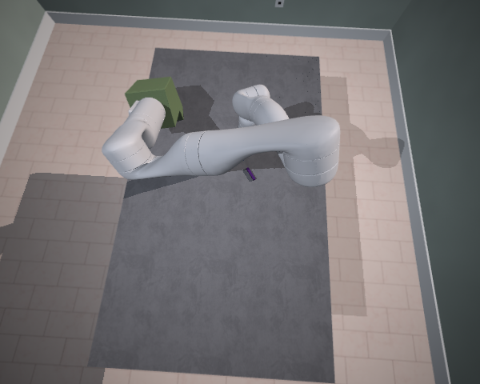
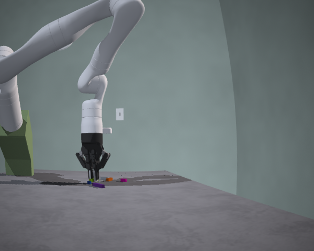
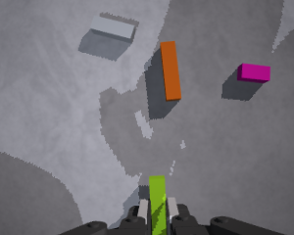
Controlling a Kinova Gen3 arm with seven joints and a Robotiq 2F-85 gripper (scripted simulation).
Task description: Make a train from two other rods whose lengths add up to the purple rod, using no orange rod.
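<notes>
Now: the blue rod 3 cm to the right of my hand, 2 cm below it and 2 cm behind it. Round my hand: purple rod (10 cm to the right, 2 cm below, 2 cm ahead); lime rod (1 cm below); orange rod (8 cm to the left, 6 cm ahead, 2 cm below).
</notes>
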